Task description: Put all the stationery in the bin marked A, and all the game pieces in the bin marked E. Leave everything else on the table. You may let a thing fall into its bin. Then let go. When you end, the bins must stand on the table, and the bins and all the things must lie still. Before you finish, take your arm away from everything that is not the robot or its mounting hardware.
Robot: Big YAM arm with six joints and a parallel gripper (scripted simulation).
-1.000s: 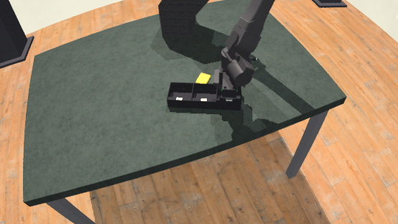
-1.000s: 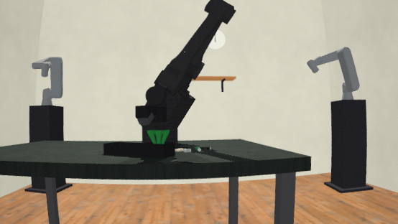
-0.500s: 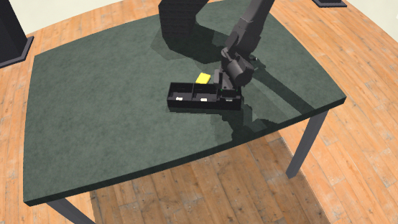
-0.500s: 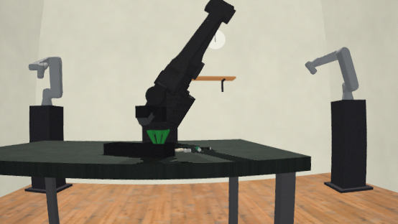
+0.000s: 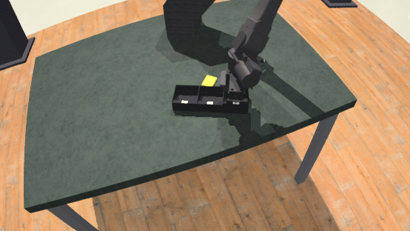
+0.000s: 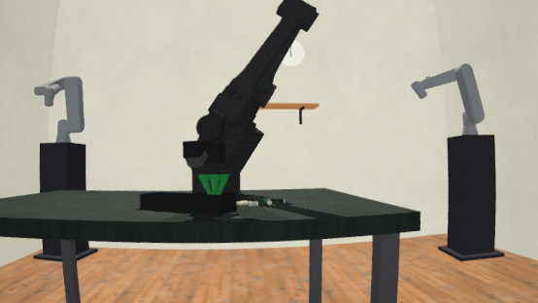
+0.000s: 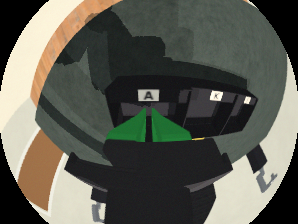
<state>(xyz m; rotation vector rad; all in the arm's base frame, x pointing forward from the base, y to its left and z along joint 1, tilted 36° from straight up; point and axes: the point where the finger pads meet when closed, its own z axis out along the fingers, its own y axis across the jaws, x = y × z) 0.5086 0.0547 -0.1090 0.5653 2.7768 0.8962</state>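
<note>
Now: hand 16 cm past the white die, 6 cm to the right of it and 2 cm above it. From my hand the other things lie so: red block (12 cm behind, 2 cm to the left, 2 cm below); then bin row (8 cm to the right, 2 cm behind, 1 cm below); then yellow block (12 cm behind, 7 cm to the right, 2 cm below).
</note>
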